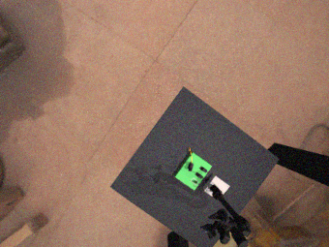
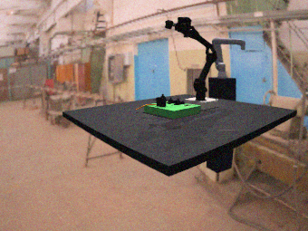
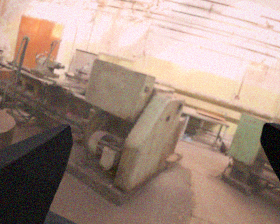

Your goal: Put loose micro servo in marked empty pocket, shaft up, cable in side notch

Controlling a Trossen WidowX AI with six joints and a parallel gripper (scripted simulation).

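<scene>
My gripper tip is now 570 mm above the green deck, 60 mm to the left of it and 20 mm short of it.
</scene>
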